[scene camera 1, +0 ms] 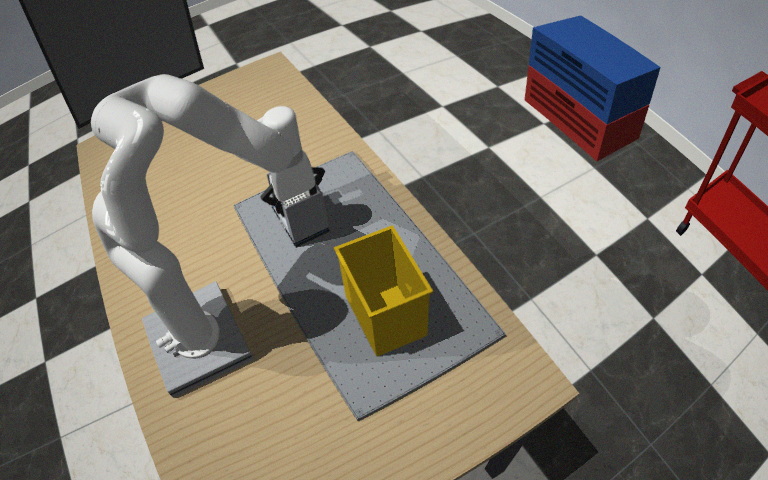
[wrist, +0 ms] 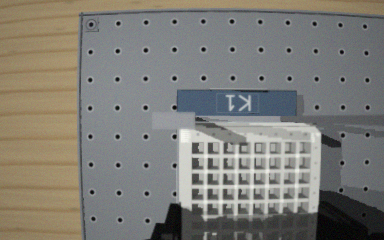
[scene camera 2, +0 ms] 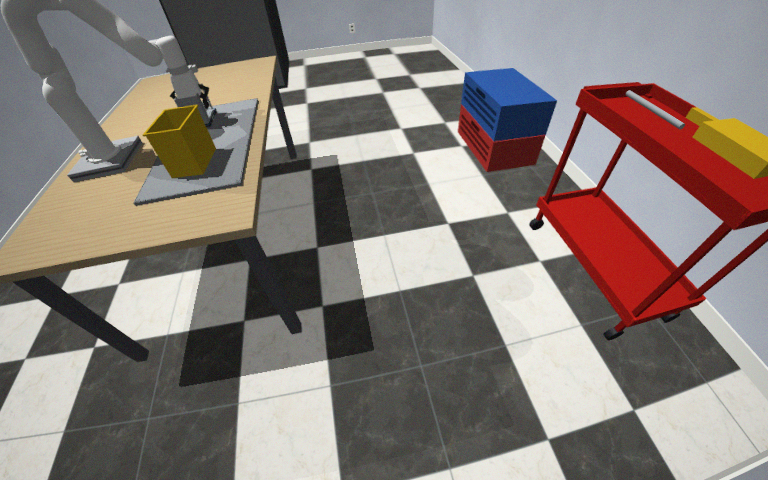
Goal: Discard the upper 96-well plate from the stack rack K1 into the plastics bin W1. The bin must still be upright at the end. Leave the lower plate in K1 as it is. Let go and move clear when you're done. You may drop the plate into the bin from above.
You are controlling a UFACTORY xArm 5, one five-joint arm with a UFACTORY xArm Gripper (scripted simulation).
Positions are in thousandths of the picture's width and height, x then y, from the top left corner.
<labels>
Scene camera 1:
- my gripper: 387, 430
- yellow plastics bin W1: 494, 557
</labels>
